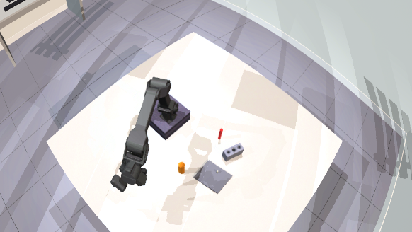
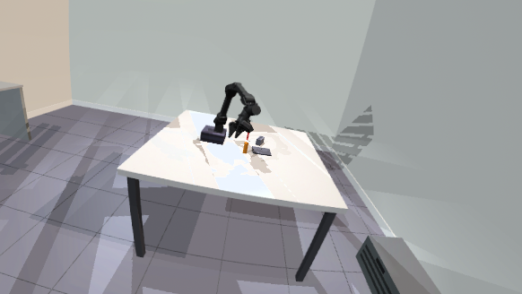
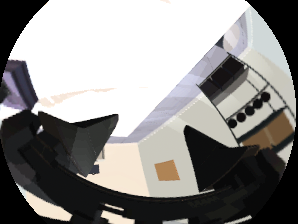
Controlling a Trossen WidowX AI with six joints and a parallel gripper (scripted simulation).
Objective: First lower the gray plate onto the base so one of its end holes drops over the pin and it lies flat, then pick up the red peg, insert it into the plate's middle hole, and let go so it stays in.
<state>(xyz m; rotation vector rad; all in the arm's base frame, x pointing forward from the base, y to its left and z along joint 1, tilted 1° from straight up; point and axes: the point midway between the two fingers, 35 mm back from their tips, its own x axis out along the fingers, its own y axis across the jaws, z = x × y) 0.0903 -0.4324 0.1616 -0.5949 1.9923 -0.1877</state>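
The gray plate lies 50 cm to the left of my gripper tip, 27 cm ahead of it and 17 cm below it. From my gripper tip the other things lie so: orange cylinder 28 cm to the left, 17 cm below, 13 cm ahead; then red peg 54 cm to the left, 17 cm below, 17 cm ahead; then base 36 cm to the left, 26 cm ahead, 20 cm below.
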